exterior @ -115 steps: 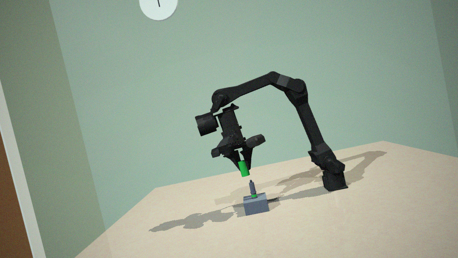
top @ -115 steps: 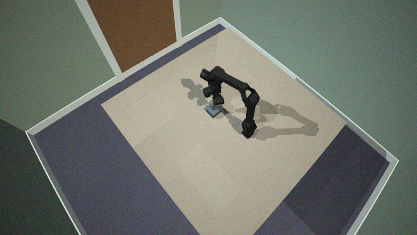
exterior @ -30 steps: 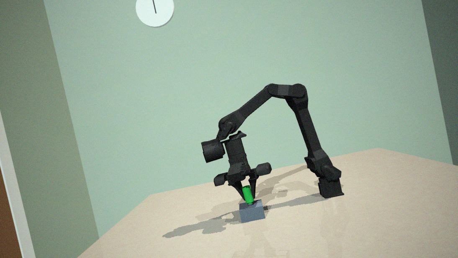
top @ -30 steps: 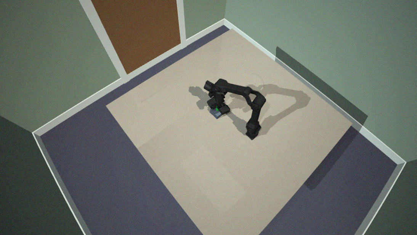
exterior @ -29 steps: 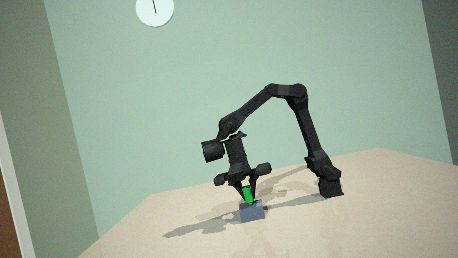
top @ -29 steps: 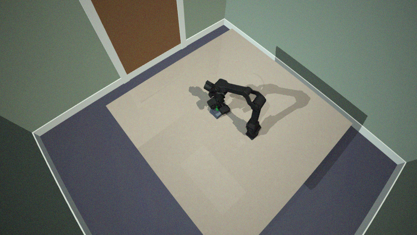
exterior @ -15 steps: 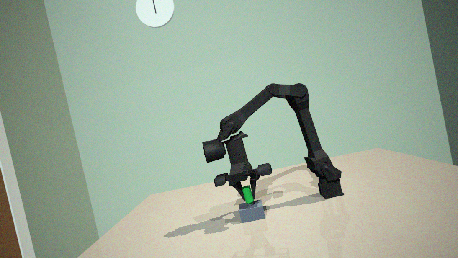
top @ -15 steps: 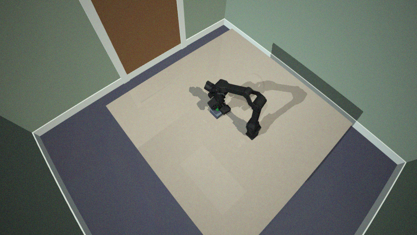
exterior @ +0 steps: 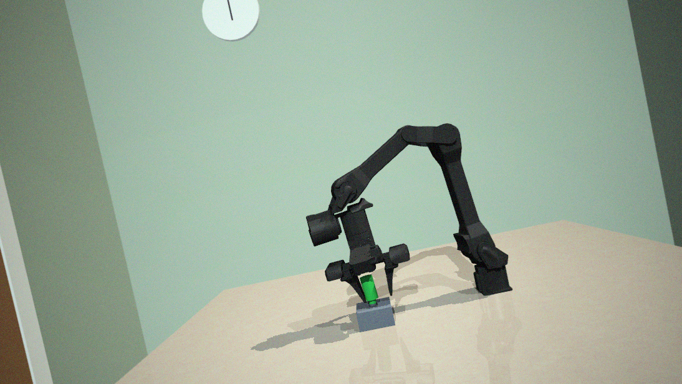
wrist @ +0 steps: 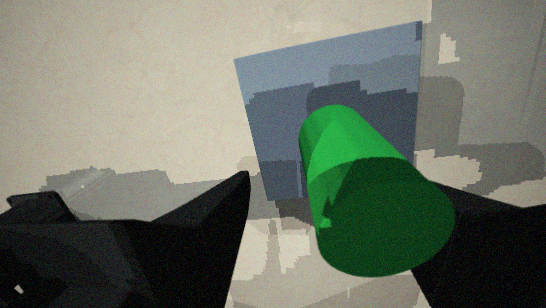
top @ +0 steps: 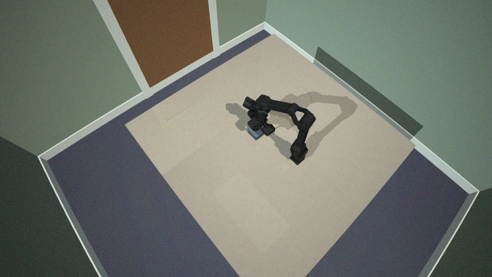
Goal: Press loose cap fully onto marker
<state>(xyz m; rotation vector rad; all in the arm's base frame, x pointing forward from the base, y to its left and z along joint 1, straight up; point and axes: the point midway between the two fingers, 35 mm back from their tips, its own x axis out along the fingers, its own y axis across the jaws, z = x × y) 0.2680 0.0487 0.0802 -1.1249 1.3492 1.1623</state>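
My gripper tip is 3 cm below the green cap, 2 cm to the right of it and 1 cm short of it. Also, from my gripper tip: holder block (3 cm below, 2 cm to the left, 1 cm ahead).
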